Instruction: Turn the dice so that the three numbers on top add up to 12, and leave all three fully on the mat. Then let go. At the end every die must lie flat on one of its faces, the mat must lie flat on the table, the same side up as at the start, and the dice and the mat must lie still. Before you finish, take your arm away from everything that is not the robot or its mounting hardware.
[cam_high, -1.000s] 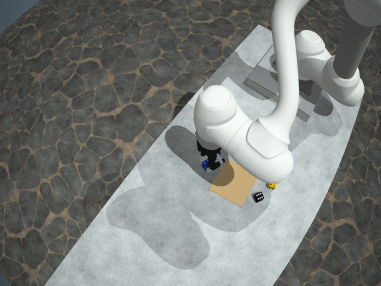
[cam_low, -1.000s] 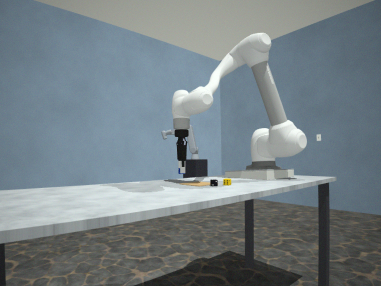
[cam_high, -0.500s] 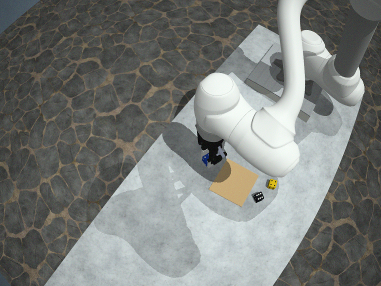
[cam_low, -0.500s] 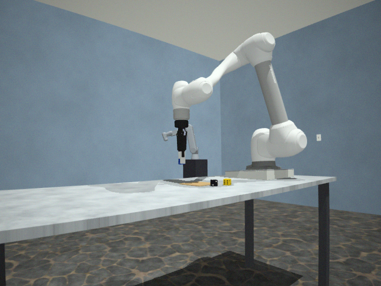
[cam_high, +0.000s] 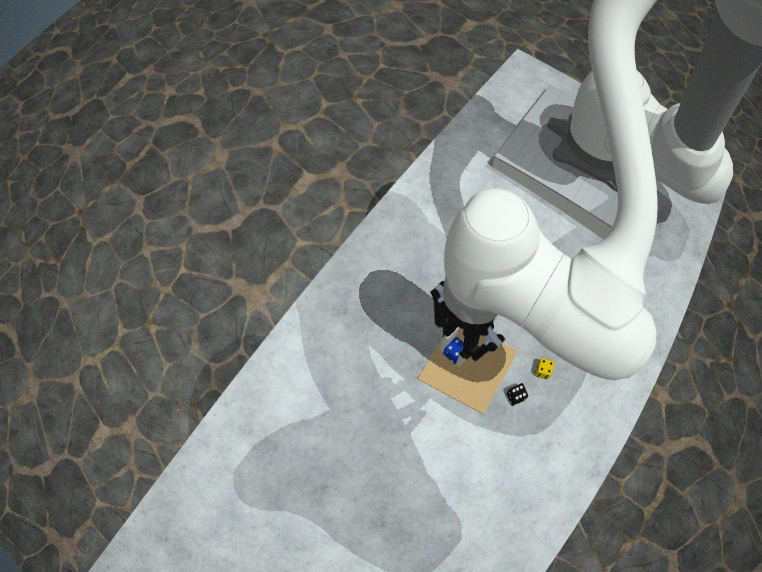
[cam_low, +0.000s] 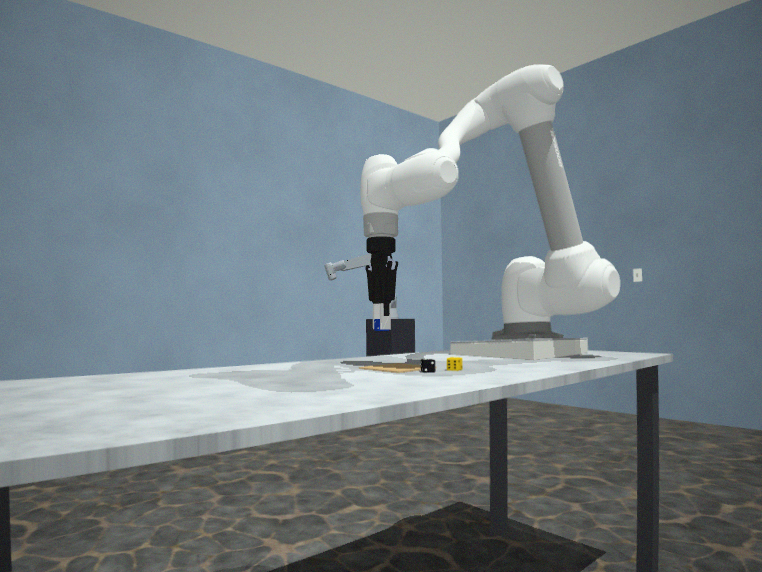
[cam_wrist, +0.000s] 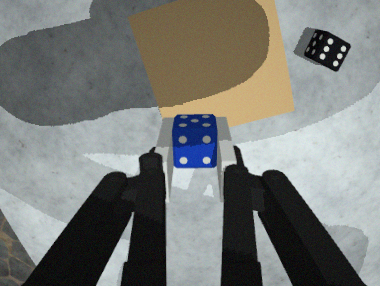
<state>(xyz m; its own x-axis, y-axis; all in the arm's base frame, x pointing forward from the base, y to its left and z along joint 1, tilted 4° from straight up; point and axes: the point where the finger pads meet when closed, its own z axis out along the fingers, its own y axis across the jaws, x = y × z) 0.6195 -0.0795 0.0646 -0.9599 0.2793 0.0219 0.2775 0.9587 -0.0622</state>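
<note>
The blue die is 20 mm below my hand. From my hand the other things lie so: black die: 10 mm behind, 140 mm to the left, 120 mm below; then tan mat: 30 mm behind, 30 mm to the left, 130 mm below; then yellow die: 80 mm behind, 170 mm to the left, 120 mm below.
</note>
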